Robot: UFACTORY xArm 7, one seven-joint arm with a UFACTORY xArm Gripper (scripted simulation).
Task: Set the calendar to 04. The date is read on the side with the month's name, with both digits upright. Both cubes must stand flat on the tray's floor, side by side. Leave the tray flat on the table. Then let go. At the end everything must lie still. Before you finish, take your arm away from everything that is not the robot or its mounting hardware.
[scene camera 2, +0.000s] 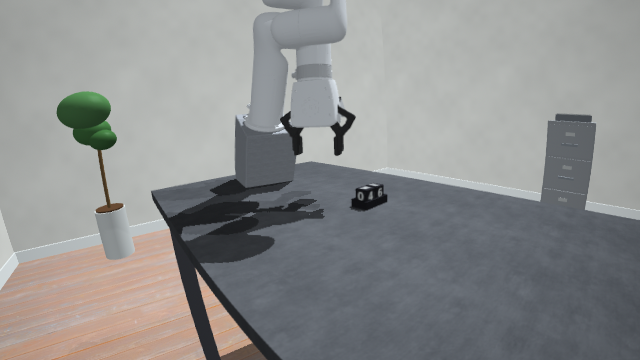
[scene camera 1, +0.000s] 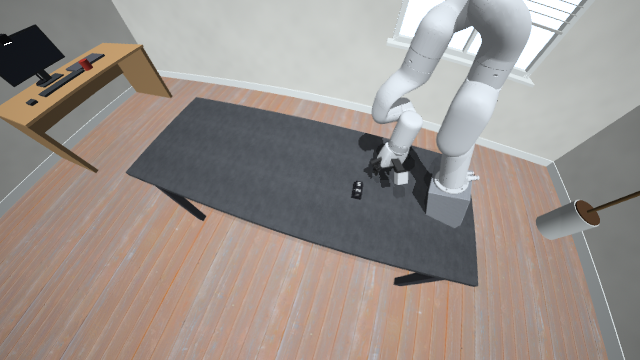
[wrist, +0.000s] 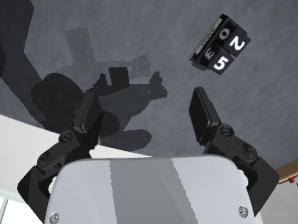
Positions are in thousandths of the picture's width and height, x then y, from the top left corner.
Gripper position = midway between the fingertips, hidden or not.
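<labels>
My gripper: visible in scene camera 2 (496, 429), scene camera 1 (601, 476), the wrist view (488, 449).
</labels>
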